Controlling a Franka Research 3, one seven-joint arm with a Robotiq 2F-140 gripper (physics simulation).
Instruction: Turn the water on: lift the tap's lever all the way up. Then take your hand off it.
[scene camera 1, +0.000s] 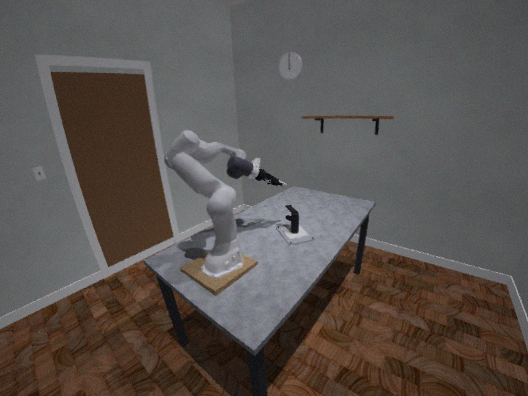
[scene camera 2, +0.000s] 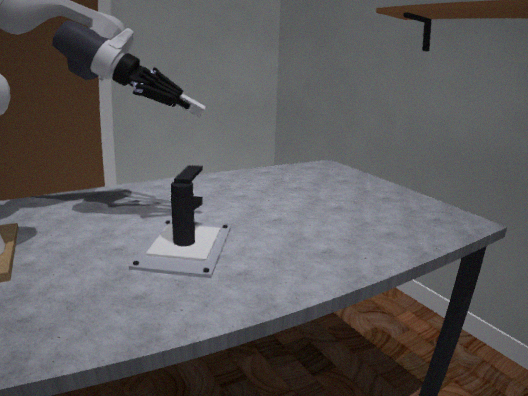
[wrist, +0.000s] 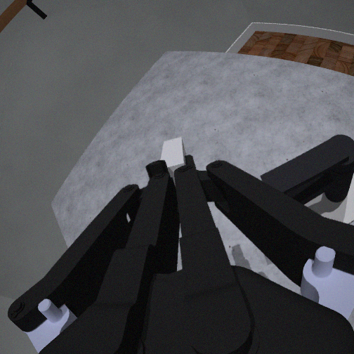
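Observation:
The black tap (scene camera 1: 295, 223) (scene camera 2: 183, 215) (wrist: 340, 186) stands upright on a white plate (scene camera 2: 159, 248) on a grey base board (scene camera 2: 170, 267). Its flat lever (scene camera 1: 291, 209) (scene camera 2: 189, 174) (wrist: 306, 167) sits on top and slopes up from the body toward its free end, over the short spout (scene camera 2: 198, 202). My gripper (scene camera 1: 284, 184) (scene camera 2: 196, 106) (wrist: 176, 153) is shut and empty, its pale fingertips pressed together. It hangs in the air well above the tap, apart from the lever. In the wrist view the tap is at the right, partly hidden behind a finger linkage.
The tap's board is on the grey table (scene camera 1: 280, 280) (scene camera 2: 300, 240) (wrist: 165, 95). The arm's wooden mounting board (scene camera 1: 216, 283) (scene camera 2: 9, 252) lies at the near end. A wall shelf (scene camera 1: 347, 117) (scene camera 2: 465, 10) hangs beyond the table. A door (scene camera 1: 110, 160) is at the left.

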